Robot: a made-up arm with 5 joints.
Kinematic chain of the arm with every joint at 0, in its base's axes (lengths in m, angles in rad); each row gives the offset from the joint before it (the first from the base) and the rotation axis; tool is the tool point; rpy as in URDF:
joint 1: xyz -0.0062 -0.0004 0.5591 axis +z
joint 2: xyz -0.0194 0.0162 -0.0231 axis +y
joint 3: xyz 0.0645 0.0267 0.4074 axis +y
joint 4: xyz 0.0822 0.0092 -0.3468 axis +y
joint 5: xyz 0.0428 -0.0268 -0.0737 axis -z
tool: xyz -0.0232 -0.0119 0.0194 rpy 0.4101 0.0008 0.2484
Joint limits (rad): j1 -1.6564..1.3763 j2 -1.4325..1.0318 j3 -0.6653..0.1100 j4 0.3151..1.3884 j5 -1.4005..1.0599
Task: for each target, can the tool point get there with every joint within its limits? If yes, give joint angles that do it. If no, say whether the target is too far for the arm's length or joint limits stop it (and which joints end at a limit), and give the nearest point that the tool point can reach.
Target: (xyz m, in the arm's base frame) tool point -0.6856 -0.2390 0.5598
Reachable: no: joint limits stop it (at a limit: joint 1) | nearest point -0.0323 -0.2951 0.5598 | short by 0.656 m
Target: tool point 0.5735 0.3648 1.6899
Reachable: no: too far | nearest point 0.1699 0.1105 0.9086 | short by 0.915 m
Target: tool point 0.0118 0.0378 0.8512
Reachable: yes | joints 1.1453 -1.1658 -0.4442 0.6767 -0.9828
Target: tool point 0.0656 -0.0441 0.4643
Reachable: yes | joints -0.7833 0.6720 0.0072 0.6687 0.2581
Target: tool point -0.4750 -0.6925 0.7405
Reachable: no: joint limits stop it (at a limit: joint 1, joint 3, joint 4, joint 5) | nearest point -0.0401 -0.4007 0.6510 | short by 0.531 m
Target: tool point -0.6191 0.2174 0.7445
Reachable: no: joint limits stop it (at a limit: joint 2, joint 3, joint 4) | nearest point -0.1115 0.0370 0.8721 | short by 0.554 m
